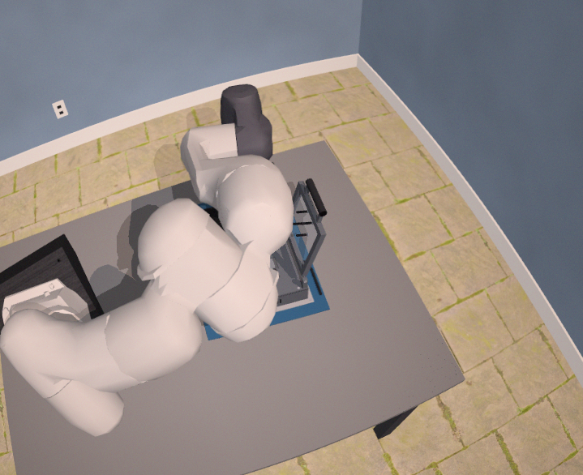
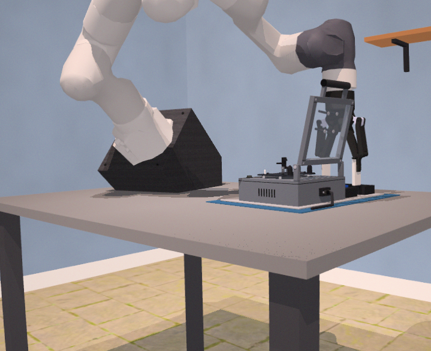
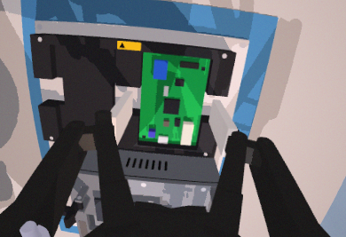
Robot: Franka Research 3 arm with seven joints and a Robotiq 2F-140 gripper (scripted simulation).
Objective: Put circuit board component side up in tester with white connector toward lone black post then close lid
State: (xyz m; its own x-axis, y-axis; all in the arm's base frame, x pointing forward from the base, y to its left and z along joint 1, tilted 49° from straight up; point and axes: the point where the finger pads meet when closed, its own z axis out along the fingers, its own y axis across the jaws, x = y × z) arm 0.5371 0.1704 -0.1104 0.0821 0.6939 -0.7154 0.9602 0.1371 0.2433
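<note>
Now: the green circuit board 40 mm below my hand. The rest, counted from my hand: black nest 160 mm to the right, 50 mm behind, 10 mm above; tester lid 180 mm to the right, 130 mm above, 70 mm ahead.
</note>
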